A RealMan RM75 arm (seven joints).
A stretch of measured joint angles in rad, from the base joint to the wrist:
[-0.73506, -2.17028, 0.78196, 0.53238, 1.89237, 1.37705, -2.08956]
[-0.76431, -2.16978, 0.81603, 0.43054, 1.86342, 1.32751, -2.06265]
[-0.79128, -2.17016, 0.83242, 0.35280, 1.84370, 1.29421, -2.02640]
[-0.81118, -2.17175, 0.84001, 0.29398, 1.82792, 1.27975, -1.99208]
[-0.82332, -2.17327, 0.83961, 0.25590, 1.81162, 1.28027, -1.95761]
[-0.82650, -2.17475, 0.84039, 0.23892, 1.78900, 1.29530, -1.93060]
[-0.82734, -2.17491, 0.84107, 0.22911, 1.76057, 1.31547, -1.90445]
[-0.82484, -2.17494, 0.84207, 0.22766, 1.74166, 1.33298, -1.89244]
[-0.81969, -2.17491, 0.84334, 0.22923, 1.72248, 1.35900, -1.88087]
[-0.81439, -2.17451, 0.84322, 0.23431, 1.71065, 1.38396, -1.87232]
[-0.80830, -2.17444, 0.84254, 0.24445, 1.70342, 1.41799, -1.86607]
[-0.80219, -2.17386, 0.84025, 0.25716, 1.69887, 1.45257, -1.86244]
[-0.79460, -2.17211, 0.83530, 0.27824, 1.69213, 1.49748, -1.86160]
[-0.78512, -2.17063, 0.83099, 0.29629, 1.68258, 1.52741, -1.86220]
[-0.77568, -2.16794, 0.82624, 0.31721, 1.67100, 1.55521, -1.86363]
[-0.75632, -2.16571, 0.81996, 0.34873, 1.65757, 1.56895, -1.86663]
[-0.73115, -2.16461, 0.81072, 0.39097, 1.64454, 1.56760, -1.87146]
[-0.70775, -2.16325, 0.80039, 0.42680, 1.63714, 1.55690, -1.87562]
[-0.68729, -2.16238, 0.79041, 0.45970, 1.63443, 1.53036, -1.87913]
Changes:
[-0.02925, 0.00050, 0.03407, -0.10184, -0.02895, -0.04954, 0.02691]
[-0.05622, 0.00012, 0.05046, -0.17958, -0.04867, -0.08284, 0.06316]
[-0.07612, -0.00147, 0.05805, -0.23840, -0.06445, -0.09730, 0.09748]
[-0.08826, -0.00299, 0.05765, -0.27648, -0.08075, -0.09678, 0.13195]
[-0.09144, -0.00447, 0.05843, -0.29346, -0.10337, -0.08175, 0.15896]
[-0.09228, -0.00463, 0.05911, -0.30327, -0.13180, -0.06158, 0.18511]
[-0.08978, -0.00466, 0.06011, -0.30472, -0.15071, -0.04407, 0.19712]
[-0.08463, -0.00463, 0.06138, -0.30315, -0.16989, -0.01805, 0.20869]
[-0.07933, -0.00423, 0.06126, -0.29807, -0.18172, 0.00691, 0.21724]
[-0.07324, -0.00416, 0.06058, -0.28793, -0.18895, 0.04094, 0.22349]
[-0.06713, -0.00358, 0.05829, -0.27522, -0.19350, 0.07552, 0.22712]
[-0.05954, -0.00183, 0.05334, -0.25414, -0.20024, 0.12043, 0.22796]
[-0.05006, -0.00035, 0.04903, -0.23609, -0.20979, 0.15036, 0.22736]
[-0.04062, 0.00234, 0.04428, -0.21517, -0.22137, 0.17816, 0.22593]
[-0.02126, 0.00457, 0.03800, -0.18365, -0.23480, 0.19190, 0.22293]
[0.00391, 0.00567, 0.02876, -0.14141, -0.24783, 0.19055, 0.21810]
[0.02731, 0.00703, 0.01843, -0.10558, -0.25523, 0.17985, 0.21394]
[0.04777, 0.00790, 0.00845, -0.07268, -0.25794, 0.15331, 0.21043]

